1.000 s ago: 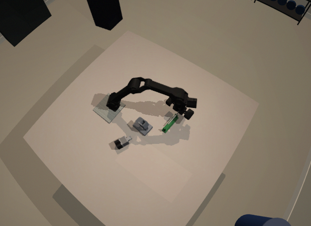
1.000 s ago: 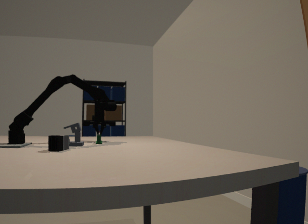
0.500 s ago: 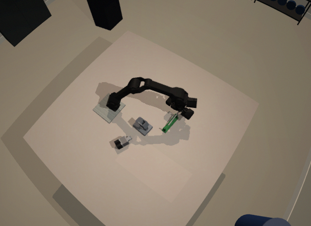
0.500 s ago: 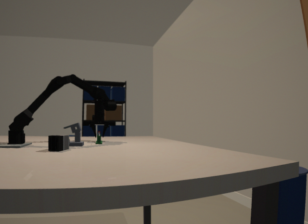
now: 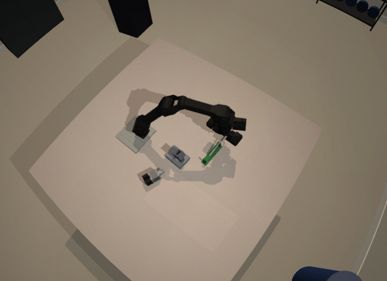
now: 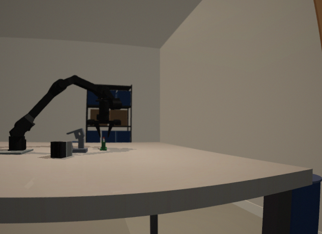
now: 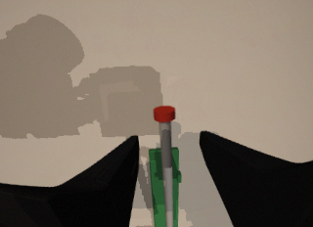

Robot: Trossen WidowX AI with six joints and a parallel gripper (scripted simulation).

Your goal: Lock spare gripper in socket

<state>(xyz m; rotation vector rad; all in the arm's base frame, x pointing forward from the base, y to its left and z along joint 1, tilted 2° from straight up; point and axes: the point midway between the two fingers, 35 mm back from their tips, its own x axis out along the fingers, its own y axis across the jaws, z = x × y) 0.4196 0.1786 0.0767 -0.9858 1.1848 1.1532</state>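
The green cradle is 20 mm behind my gripper tip, 100 mm to the right of it and 30 mm below it. Round my gripper tip: spare gripper: 210 mm behind, 360 mm to the right, 30 mm below; grey mount: 160 mm behind, 210 mm to the right, 10 mm below.
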